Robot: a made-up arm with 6 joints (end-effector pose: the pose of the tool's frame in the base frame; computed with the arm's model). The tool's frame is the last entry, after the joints. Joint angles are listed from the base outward.
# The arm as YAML. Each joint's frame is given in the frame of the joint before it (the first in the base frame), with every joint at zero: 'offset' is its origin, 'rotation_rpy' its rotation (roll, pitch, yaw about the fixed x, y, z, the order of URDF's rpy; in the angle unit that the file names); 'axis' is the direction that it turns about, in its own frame. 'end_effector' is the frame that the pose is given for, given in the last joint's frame.
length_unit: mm
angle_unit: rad
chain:
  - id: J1
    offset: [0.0, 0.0, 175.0]
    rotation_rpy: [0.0, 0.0, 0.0]
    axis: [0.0, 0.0, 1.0]
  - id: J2
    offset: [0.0, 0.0, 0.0]
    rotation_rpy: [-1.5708, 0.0, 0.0]
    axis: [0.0, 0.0, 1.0]
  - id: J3
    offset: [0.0, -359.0, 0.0]
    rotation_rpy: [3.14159, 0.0, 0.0]
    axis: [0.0, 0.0, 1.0]
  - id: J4
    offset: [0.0, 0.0, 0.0]
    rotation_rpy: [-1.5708, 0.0, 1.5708]
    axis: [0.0, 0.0, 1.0]
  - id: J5
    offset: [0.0, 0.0, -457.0]
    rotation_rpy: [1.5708, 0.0, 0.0]
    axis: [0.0, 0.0, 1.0]
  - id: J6
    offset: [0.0, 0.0, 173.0]
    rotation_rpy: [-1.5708, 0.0, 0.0]
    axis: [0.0, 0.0, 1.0]
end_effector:
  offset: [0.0, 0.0, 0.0]
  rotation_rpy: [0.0, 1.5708, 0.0]
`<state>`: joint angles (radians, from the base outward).
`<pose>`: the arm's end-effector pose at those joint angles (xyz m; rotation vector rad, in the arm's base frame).
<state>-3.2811 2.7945 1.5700 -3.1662 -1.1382 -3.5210</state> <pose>-0.3026 -0.1322 -0.5910 -0.0794 0.5815 2.9076</pose>
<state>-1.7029 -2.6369 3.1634 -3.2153 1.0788 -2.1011</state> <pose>0.1398 -0.2577 -0.3402 0.5433 1.4350 -0.5371</pose>
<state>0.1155 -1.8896 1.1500 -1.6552 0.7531 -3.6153</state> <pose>-0.7745 -0.0752 0.2805 0.8823 -2.1105 -1.2139</pose>
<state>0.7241 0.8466 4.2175 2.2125 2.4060 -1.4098</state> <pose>-0.1769 -0.0182 0.1740 -1.9030 -1.7483 -0.4414</pose>
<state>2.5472 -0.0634 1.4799 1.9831 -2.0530 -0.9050</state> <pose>0.1009 -0.1519 0.9945 0.7094 0.6591 0.3013</pose>
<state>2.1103 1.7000 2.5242 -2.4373 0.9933 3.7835</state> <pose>-0.4977 0.5745 0.3881 -0.8893 -0.8143 1.3843</pose>
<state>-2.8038 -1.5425 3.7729 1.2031 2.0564 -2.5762</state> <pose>-0.0520 0.0476 -0.0997 1.2290 -1.3628 -0.3016</pose>
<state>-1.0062 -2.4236 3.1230 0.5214 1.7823 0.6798</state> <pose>-0.0410 -0.2156 -0.3385 -1.2652 -0.6671 -0.6812</pose>
